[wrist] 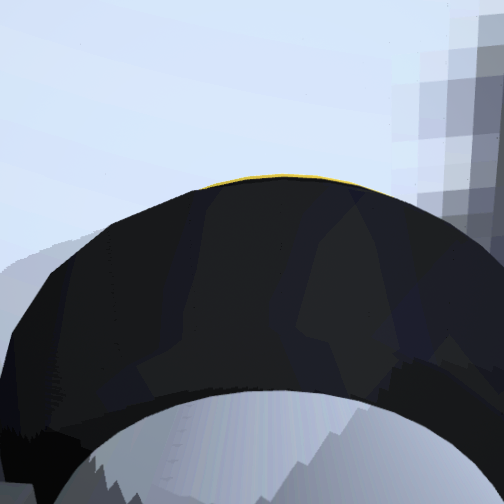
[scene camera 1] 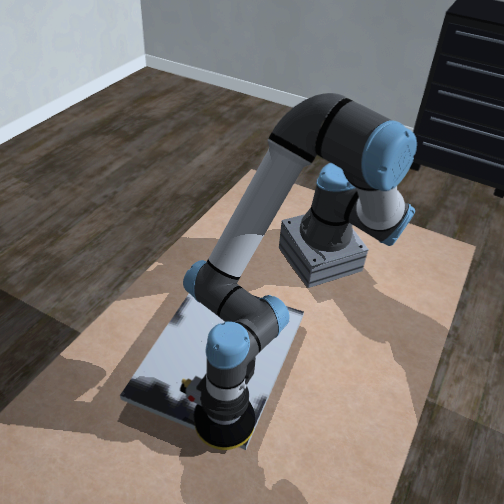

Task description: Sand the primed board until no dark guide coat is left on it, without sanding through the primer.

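Observation:
The primed board (scene camera 1: 200,350) lies flat on the tan mat and is mostly pale and clean. Dark guide coat (scene camera 1: 155,392) remains in a band along its near edge, left of the tool. Smaller dark patches show to the tool's right (scene camera 1: 261,402) and at the far left corner (scene camera 1: 179,316). The sander (scene camera 1: 223,427), a black disc with a yellow pad, sits flat at the board's near edge, its rim slightly over that edge. In the wrist view the black sander housing (wrist: 260,290) fills the lower half, with pale board (wrist: 200,100) beyond and grey guide coat (wrist: 475,125) at the right.
The arm's grey base block (scene camera 1: 322,252) stands on the mat behind the board. A black drawer cabinet (scene camera 1: 465,90) stands at the back right. Dark wood floor surrounds the mat, and walls close the back and left.

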